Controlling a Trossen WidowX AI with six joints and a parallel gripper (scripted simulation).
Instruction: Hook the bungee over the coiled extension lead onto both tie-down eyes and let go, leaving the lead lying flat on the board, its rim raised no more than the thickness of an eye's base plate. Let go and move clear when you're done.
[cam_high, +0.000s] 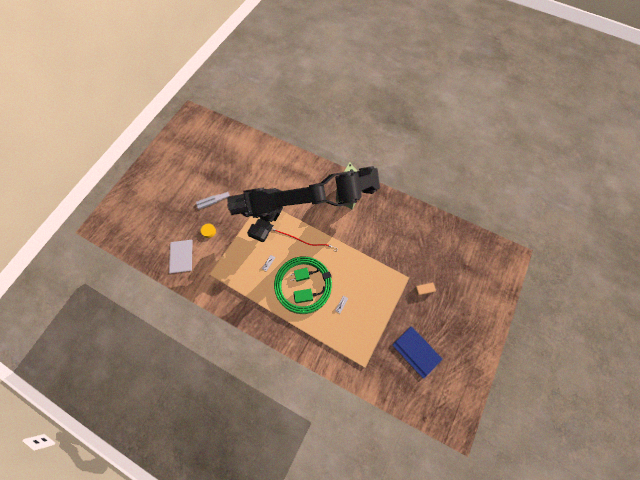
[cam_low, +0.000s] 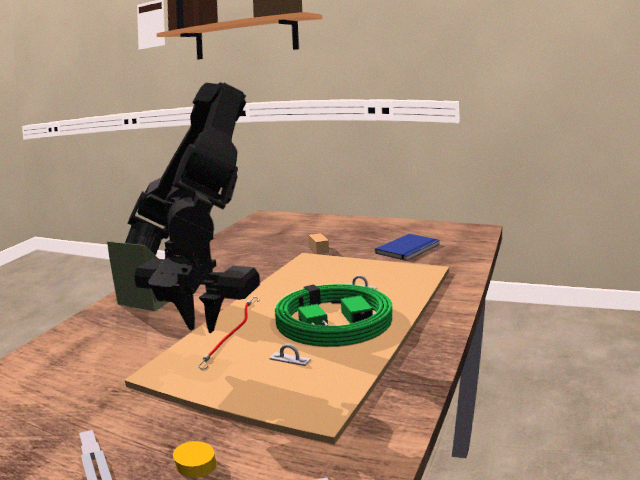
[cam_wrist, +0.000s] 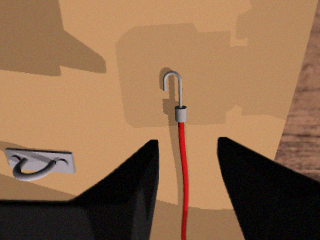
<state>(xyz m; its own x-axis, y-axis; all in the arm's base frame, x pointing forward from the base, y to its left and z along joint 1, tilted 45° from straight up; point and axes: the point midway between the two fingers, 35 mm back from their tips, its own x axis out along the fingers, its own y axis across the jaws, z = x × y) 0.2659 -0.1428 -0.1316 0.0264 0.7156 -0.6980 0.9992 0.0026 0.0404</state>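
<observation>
Now: hand 14 cm short of the extension lead, 19 cm to the right of it and 7 cm above it. Round my hand: yellow disc (11 cm ahead, 22 cm to the right, 9 cm below); then grey tool (2 cm behind, 27 cm to the right, 9 cm below); then grey plate (24 cm ahead, 26 cm to the right, 10 cm below).
</observation>
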